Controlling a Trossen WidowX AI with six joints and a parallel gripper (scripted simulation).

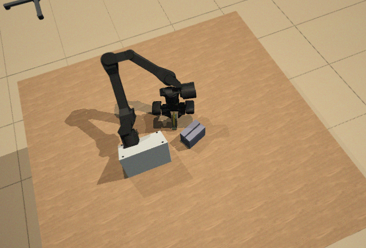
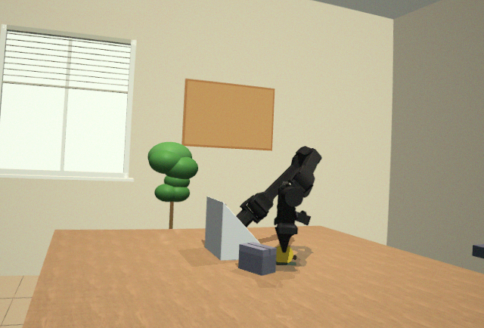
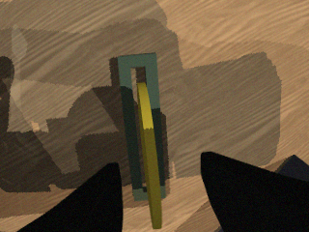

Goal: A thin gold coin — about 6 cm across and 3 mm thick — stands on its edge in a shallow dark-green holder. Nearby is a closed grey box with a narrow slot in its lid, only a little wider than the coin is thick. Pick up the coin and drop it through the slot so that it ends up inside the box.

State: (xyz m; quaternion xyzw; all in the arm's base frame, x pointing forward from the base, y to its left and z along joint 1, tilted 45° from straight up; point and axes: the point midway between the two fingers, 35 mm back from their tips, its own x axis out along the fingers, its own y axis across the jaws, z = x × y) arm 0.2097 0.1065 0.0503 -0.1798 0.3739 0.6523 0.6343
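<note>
Right now the gold coin is 1 cm below my gripper tip.
</note>
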